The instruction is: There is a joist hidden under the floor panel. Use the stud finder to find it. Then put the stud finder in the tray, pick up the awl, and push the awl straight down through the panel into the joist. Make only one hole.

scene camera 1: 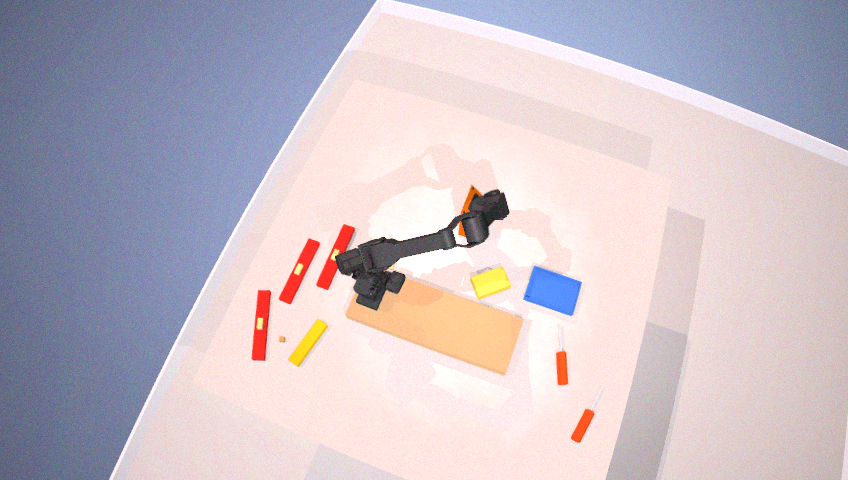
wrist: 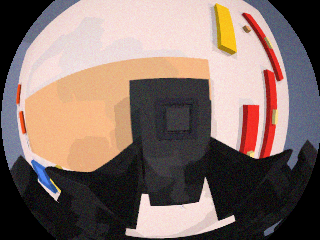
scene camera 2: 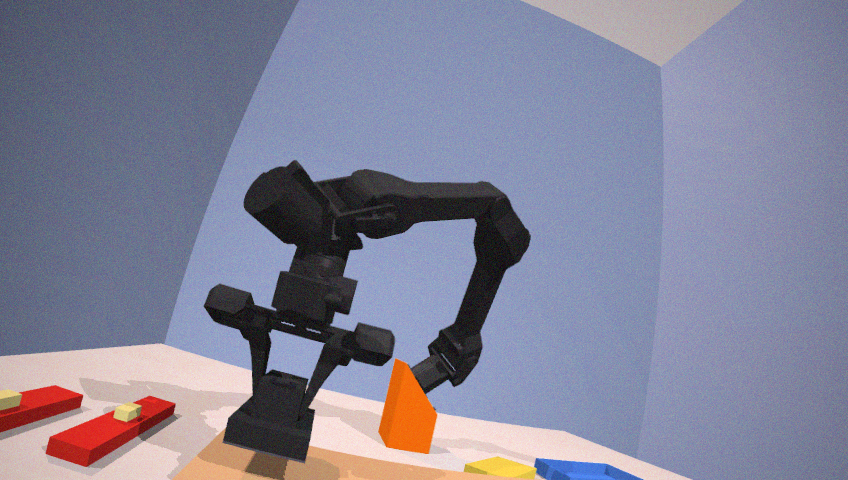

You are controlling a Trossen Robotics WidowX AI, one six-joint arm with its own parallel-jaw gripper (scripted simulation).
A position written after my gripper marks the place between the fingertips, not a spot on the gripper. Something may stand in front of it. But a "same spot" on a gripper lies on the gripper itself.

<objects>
my gripper: scene camera 1; wrist 172, 137; scene camera 2
same spot on my gripper: (scene camera 1: 366, 285) = (scene camera 2: 321, 281)
</objects>
